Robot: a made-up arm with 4 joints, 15 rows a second.
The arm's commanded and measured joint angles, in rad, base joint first. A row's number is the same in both.
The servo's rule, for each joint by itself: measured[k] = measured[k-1] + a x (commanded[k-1-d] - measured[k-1]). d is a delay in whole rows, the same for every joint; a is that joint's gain. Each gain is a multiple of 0.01, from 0.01 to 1. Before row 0 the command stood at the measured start. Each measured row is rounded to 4 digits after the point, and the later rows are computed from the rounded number. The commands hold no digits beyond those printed.
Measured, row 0:
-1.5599, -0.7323, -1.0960, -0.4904
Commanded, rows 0 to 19:
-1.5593, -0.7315, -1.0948, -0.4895
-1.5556, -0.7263, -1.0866, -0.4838
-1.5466, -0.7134, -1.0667, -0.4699
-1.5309, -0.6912, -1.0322, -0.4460
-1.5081, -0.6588, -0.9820, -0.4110
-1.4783, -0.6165, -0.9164, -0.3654
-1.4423, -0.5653, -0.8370, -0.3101
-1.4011, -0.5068, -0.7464, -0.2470
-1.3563, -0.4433, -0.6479, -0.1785
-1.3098, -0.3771, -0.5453, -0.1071
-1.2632, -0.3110, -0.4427, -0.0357
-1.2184, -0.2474, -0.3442, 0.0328
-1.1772, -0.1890, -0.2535, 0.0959
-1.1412, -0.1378, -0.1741, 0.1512
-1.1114, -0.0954, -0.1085, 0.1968
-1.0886, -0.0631, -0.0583, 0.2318
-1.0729, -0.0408, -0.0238, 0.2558
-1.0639, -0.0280, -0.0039, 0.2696
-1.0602, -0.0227, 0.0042, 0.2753
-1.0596, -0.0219, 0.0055, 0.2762
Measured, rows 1 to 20:
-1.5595, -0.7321, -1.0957, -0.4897
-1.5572, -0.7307, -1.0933, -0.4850
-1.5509, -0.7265, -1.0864, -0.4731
-1.5391, -0.7180, -1.0723, -0.4517
-1.5208, -0.7038, -1.0488, -0.4195
-1.4957, -0.6828, -1.0144, -0.3768
-1.4642, -0.6546, -0.9683, -0.3241
-1.4270, -0.6191, -0.9106, -0.2632
-1.3853, -0.5769, -0.8423, -0.1963
-1.3408, -0.5289, -0.7651, -0.1258
-1.2950, -0.4766, -0.6813, -0.0546
-1.2498, -0.4216, -0.5937, 0.0144
-1.2070, -0.3658, -0.5052, 0.0788
-1.1682, -0.3111, -0.4191, 0.1360
-1.1347, -0.2593, -0.3383, 0.1840
-1.1075, -0.2122, -0.2655, 0.2218
-1.0871, -0.1711, -0.2027, 0.2487
-1.0734, -0.1368, -0.1510, 0.2652
-1.0656, -0.1094, -0.1106, 0.2732
-1.0621, -0.0884, -0.0804, 0.2756
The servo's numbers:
d 0
a 0.59 0.24 0.26 0.79

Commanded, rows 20 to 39:
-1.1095, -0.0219, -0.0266, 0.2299
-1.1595, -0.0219, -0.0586, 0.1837
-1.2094, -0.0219, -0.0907, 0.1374
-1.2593, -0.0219, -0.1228, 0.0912
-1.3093, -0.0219, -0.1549, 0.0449
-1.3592, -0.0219, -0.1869, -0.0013
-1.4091, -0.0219, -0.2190, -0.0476
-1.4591, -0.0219, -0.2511, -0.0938
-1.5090, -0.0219, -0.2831, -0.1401
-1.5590, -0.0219, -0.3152, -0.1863
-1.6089, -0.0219, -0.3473, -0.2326
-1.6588, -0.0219, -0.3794, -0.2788
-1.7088, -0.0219, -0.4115, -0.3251
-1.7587, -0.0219, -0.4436, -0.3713
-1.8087, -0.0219, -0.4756, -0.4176
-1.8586, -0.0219, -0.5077, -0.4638
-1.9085, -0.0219, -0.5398, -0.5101
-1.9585, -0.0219, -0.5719, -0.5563
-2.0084, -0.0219, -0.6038, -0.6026
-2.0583, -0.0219, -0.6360, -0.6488
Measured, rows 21 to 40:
-1.0901, -0.0724, -0.0664, 0.2395
-1.1310, -0.0603, -0.0644, 0.1954
-1.1773, -0.0511, -0.0712, 0.1496
-1.2257, -0.0441, -0.0846, 0.1035
-1.2750, -0.0388, -0.1029, 0.0572
-1.3247, -0.0347, -0.1247, 0.0110
-1.3745, -0.0316, -0.1492, -0.0353
-1.4244, -0.0293, -0.1757, -0.0815
-1.4743, -0.0275, -0.2036, -0.1278
-1.5243, -0.0262, -0.2326, -0.1740
-1.5742, -0.0252, -0.2624, -0.2203
-1.6241, -0.0244, -0.2928, -0.2665
-1.6741, -0.0238, -0.3237, -0.3128
-1.7240, -0.0233, -0.3549, -0.3590
-1.7740, -0.0230, -0.3863, -0.4053
-1.8239, -0.0227, -0.4179, -0.4515
-1.8738, -0.0225, -0.4496, -0.4978
-1.9238, -0.0224, -0.4814, -0.5440
-1.9737, -0.0223, -0.5132, -0.5903
-2.0236, -0.0222, -0.5451, -0.6365

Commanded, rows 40 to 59:
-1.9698, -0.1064, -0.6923, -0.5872
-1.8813, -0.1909, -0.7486, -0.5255
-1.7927, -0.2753, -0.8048, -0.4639
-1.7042, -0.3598, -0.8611, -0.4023
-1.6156, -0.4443, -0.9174, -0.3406
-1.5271, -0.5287, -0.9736, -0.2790
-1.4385, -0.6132, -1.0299, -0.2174
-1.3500, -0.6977, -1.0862, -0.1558
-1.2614, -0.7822, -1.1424, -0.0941
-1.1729, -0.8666, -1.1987, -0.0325
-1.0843, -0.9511, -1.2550, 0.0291
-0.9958, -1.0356, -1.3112, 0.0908
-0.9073, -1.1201, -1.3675, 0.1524
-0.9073, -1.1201, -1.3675, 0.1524
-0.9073, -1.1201, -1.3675, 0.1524
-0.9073, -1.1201, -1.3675, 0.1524
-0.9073, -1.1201, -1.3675, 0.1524
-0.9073, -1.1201, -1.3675, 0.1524
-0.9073, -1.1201, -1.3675, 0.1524
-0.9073, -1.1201, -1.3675, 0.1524
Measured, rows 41 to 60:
-1.9919, -0.0424, -0.5834, -0.5976
-1.9266, -0.0780, -0.6264, -0.5406
-1.8476, -0.1254, -0.6728, -0.4800
-1.7630, -0.1817, -0.7218, -0.4186
-1.6760, -0.2447, -0.7727, -0.3570
-1.5881, -0.3129, -0.8249, -0.2954
-1.4998, -0.3850, -0.8782, -0.2338
-1.4114, -0.4600, -0.9323, -0.1722
-1.3229, -0.5373, -0.9869, -0.1105
-1.2344, -0.6163, -1.0420, -0.0489
-1.1458, -0.6967, -1.0974, 0.0127
-1.0573, -0.7780, -1.1530, 0.0744
-0.9688, -0.8601, -1.2088, 0.1360
-0.9325, -0.9225, -1.2501, 0.1490
-0.9176, -0.9699, -1.2806, 0.1517
-0.9115, -1.0059, -1.3032, 0.1523
-0.9090, -1.0333, -1.3199, 0.1524
-0.9080, -1.0541, -1.3323, 0.1524
-0.9076, -1.0699, -1.3415, 0.1524
-0.9074, -1.0819, -1.3483, 0.1524

